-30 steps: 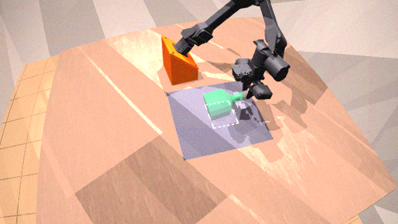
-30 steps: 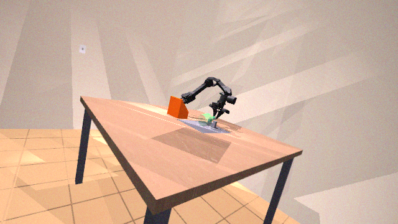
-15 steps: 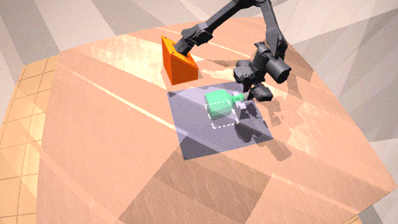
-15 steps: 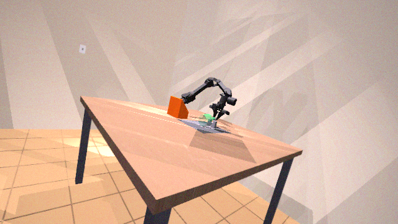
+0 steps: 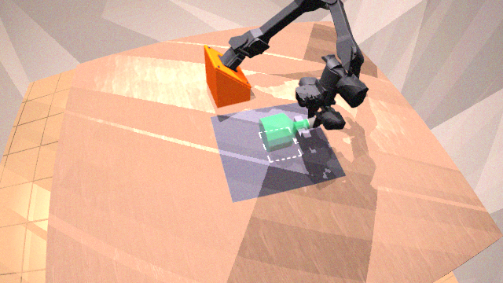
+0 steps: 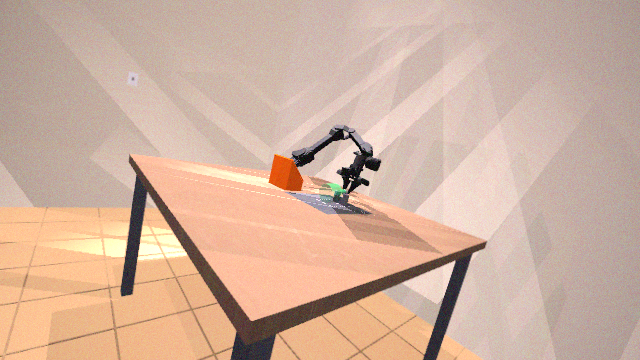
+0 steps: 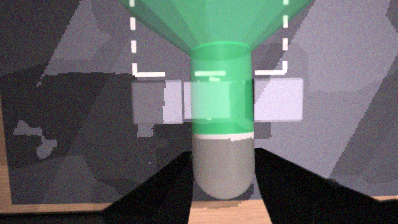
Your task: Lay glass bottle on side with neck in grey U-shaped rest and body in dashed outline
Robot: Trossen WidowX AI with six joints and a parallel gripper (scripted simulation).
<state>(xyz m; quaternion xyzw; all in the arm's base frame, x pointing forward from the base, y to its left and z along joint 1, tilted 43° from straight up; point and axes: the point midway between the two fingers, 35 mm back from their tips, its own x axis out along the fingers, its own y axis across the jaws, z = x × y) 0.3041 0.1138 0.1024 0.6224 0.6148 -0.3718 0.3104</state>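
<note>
Now: gripper tip 5 cm to the left of the green glass bottle and 1 cm past it. Round my gripper tip: grey-blue mat: 11 cm to the right, 6 cm below, 1 cm behind.
</note>
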